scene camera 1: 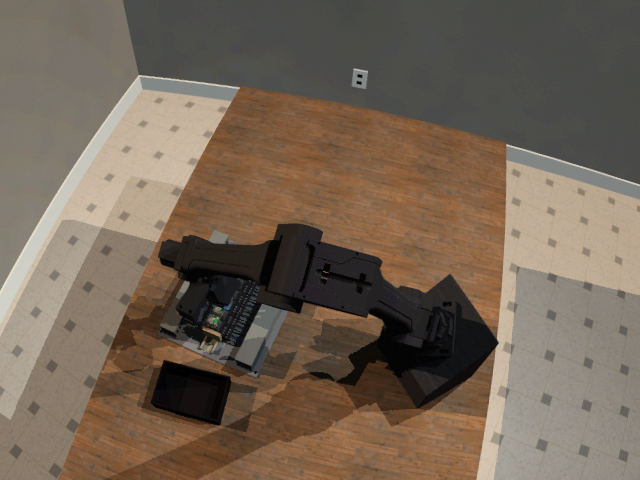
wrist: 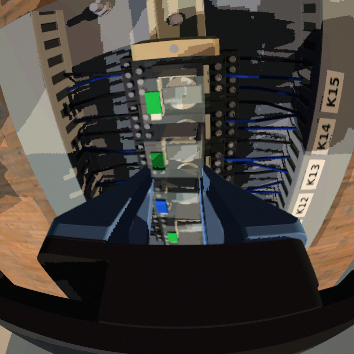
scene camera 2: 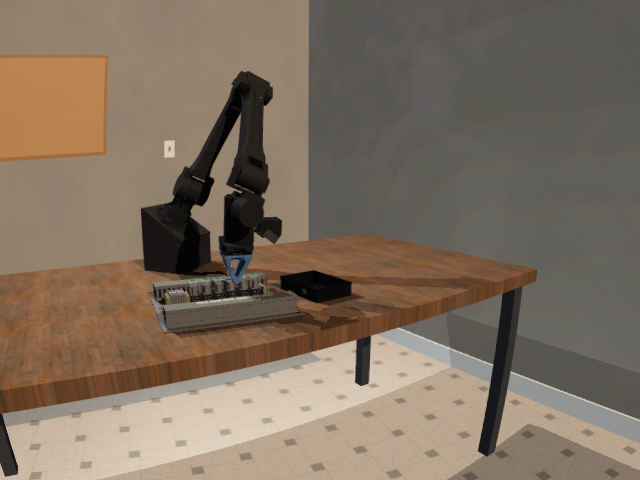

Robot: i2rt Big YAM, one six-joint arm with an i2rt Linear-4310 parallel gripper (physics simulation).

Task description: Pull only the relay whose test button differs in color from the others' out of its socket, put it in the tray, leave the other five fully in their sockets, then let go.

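Pixels of known places: gripper, between the fingertips: (scene camera 1: 223,305) (wrist: 176,173) (scene camera 2: 235,281); arm's base, origin of its link: (scene camera 1: 436,328) (scene camera 2: 173,220).
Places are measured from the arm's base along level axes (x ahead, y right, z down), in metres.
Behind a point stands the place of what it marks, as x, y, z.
In the wrist view, the relay with the blue test button (wrist: 186,196) {0.480, -0.011, 0.086} sits in the row, between green-button relays. My gripper (wrist: 176,173) {0.475, -0.018, 0.099} (scene camera 2: 236,282) {0.475, -0.018, 0.099} points down and is shut on this relay, one blue finger on each side. The relay stands in line with its neighbours. Two green-button relays, a near-end one (wrist: 184,96) {0.489, -0.065, 0.088} and the adjacent one (wrist: 184,153) {0.484, -0.037, 0.087}, stand above it in the wrist view; another green-button relay (wrist: 189,233) {0.472, 0.047, 0.106} shows below it. My gripper hides the rest of the row there. The black tray (scene camera 1: 225,397) {0.410, -0.222, 0.143} (scene camera 2: 326,293) {0.569, -0.217, 0.137} stands beside the panel, with no relay visible in it.
A grey wire duct (scene camera 1: 253,338) (scene camera 2: 232,313) runs along one side of the relay row, and a second duct lies along the other side. Labels K12 to K15 show on a duct in the wrist view. A tan end block (wrist: 175,49) {0.487, -0.083, 0.115} closes the row. Thin wires flank the sockets.
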